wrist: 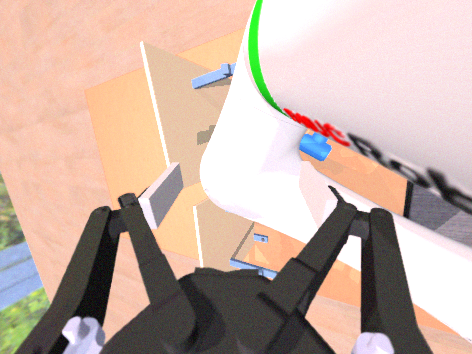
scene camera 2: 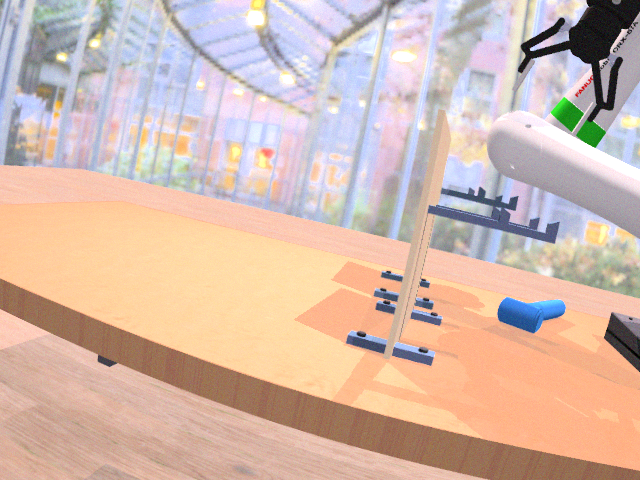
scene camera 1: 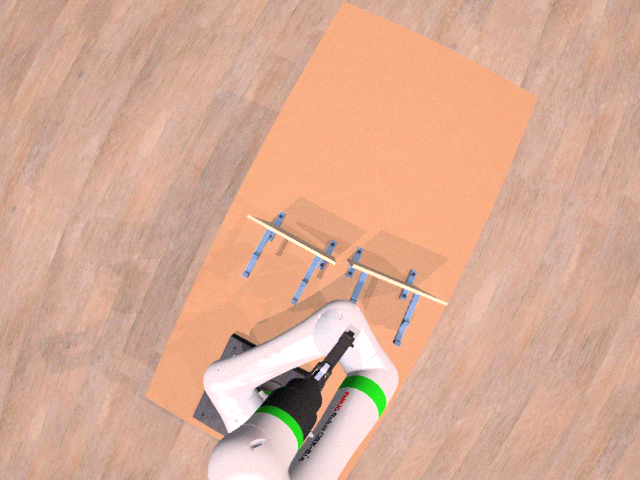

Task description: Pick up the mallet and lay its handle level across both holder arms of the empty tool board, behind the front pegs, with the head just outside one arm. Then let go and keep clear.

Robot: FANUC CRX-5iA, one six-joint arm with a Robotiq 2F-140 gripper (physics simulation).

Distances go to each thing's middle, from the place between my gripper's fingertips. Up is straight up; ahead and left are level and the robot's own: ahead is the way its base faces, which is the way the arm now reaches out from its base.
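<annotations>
Blue mallet point(scene camera 2: 527, 316): my hand 370 mm above it, 60 mm to the left of it, 100 mm past it.
</annotations>
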